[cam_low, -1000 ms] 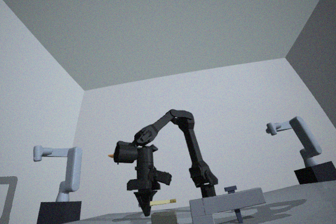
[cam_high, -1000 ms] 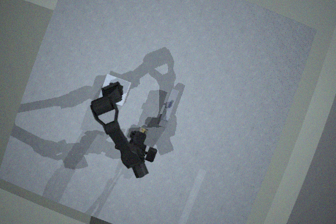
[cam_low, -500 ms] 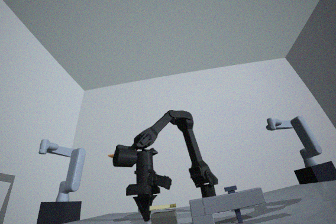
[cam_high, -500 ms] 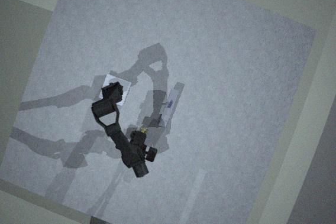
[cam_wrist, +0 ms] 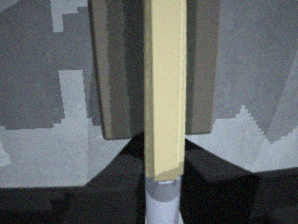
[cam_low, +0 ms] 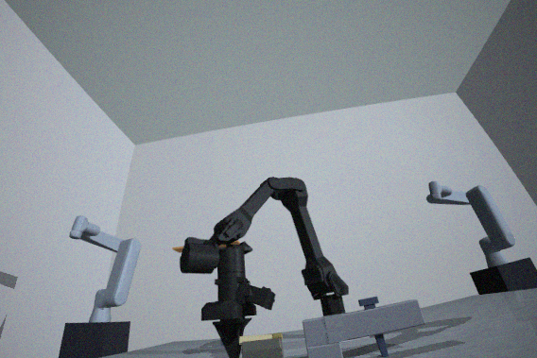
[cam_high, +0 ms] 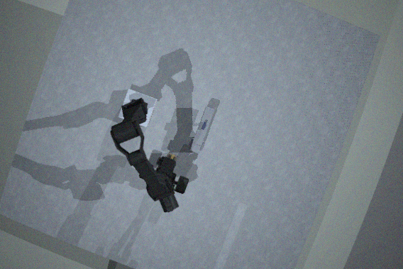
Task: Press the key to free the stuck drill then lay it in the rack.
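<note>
Now: gripper tip 40 mm to the right of the drill and 30 mm below it. From my gripper tip the other things lie so: rack (50 mm to the left, 10 mm above); long grey block (90 mm ahead, 210 mm to the left, 30 mm above); blue key (90 mm ahead, 240 mm to the left, 40 mm above).
</note>
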